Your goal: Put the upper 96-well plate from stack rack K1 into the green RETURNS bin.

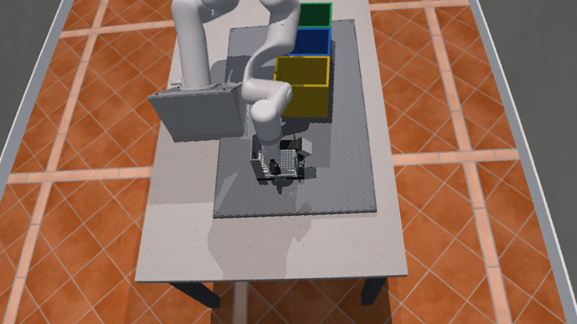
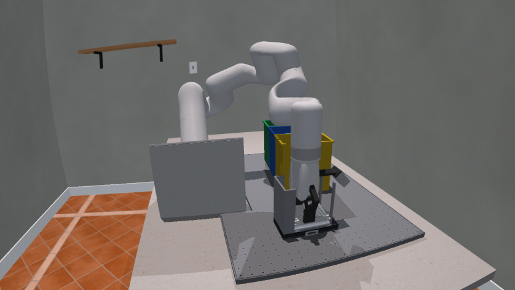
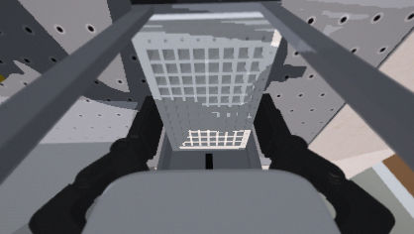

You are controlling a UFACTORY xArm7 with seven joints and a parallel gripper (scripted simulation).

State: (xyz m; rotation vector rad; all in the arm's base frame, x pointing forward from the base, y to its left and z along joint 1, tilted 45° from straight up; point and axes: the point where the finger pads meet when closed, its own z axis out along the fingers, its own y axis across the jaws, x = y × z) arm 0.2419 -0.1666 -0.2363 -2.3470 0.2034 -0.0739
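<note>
My hand is 3 cm above the 96-well plate. From my hand the other things lie so: yellow bin: 13 cm ahead, 25 cm to the left, 4 cm above; blue bin: 15 cm ahead, 38 cm to the left, 4 cm above; green bin: 18 cm ahead, 50 cm to the left, 4 cm above.
</note>
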